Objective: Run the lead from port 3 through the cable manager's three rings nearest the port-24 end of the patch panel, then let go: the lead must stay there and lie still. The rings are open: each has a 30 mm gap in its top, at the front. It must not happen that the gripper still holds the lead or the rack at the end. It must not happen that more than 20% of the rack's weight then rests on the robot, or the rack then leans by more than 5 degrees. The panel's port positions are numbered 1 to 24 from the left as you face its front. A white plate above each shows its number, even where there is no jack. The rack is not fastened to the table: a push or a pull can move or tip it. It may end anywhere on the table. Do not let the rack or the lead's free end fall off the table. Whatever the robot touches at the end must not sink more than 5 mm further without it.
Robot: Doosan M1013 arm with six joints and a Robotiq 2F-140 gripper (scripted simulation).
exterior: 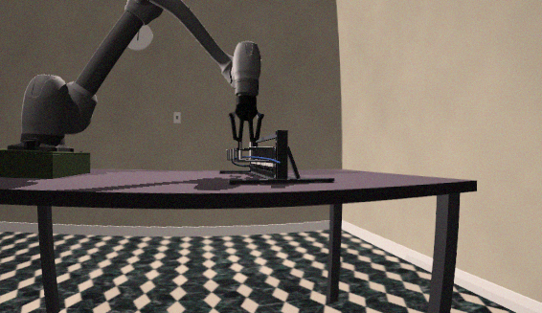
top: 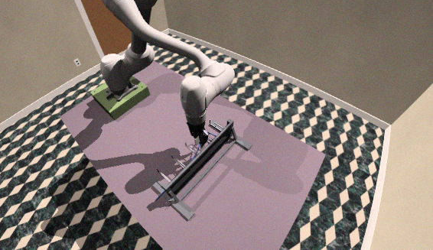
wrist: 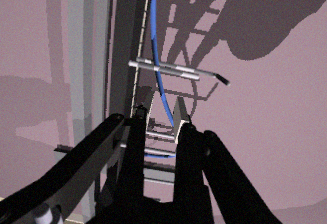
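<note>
My hand is 6 cm short of the rack, 5 cm to the left of it and 2 cm above it.
</note>
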